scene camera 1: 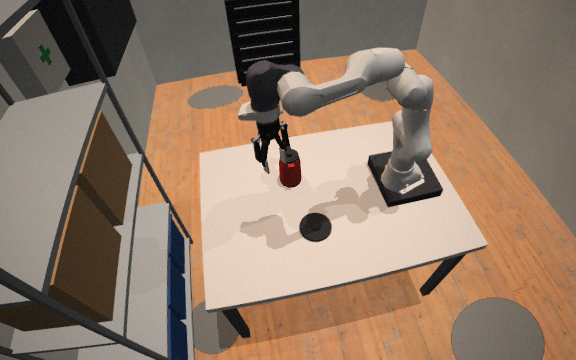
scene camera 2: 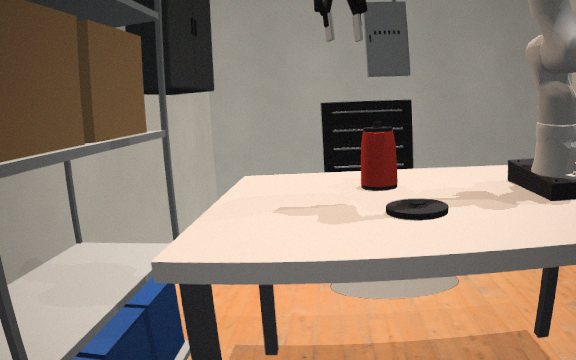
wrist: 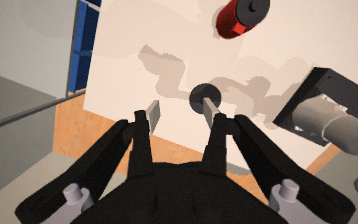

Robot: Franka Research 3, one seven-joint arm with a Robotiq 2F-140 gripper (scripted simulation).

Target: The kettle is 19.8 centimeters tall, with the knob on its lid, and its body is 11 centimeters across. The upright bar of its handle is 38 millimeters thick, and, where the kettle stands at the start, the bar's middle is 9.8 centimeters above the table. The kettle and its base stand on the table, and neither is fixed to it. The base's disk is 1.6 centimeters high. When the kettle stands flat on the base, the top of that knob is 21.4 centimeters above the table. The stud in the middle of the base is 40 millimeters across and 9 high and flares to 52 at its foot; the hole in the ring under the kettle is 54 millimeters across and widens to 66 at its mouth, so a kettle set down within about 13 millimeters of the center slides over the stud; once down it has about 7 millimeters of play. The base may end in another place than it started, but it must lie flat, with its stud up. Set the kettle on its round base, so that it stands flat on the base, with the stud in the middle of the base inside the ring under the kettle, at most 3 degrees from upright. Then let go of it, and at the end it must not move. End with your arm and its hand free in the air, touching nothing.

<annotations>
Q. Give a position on a red kettle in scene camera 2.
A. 378,157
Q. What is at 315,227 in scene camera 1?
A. A black round base.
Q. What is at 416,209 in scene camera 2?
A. A black round base.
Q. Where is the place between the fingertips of my gripper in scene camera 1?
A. At 275,166
</annotations>
